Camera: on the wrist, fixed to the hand. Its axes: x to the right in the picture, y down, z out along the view.
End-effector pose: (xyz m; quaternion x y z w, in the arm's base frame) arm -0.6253 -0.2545 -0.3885 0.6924 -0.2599 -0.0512 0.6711
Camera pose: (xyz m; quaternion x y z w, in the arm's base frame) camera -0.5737 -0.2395 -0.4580 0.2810 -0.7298 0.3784 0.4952
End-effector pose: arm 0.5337 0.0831 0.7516 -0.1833 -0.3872 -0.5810 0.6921
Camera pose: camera 0.4669 0.0297 0.7315 -0.4654 -0.1874 0.0957 0.8597
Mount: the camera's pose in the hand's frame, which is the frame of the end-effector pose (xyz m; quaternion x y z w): 0.0186 -0.0809 -0.0287 -0.0186 -0.0847 0.7116 0.6973
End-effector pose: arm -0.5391 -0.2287 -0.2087 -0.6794 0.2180 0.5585 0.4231
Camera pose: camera -0.4552 -0.2047 -0.1989 0.2792 -0.5892 -0.7521 0.0966
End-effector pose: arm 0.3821 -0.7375 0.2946 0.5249 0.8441 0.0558 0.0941
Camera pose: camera 0.2970 -0.7565 0.3051 0.9696 0.2061 0.0771 0.1072
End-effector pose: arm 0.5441 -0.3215 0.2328 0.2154 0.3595 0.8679 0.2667
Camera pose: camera 0.5386 -0.2761 0.1578 -0.4745 -0.0587 -0.7834 0.3971
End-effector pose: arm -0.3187 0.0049 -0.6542 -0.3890 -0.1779 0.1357 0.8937
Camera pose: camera -0.2814 -0.0600 -0.6083 -0.4029 0.0745 0.7601 0.5043
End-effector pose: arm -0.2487 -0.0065 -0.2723 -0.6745 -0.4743 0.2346 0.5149
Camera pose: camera -0.2496 -0.0020 -0.1846 -0.7975 0.1013 0.5782 0.1394
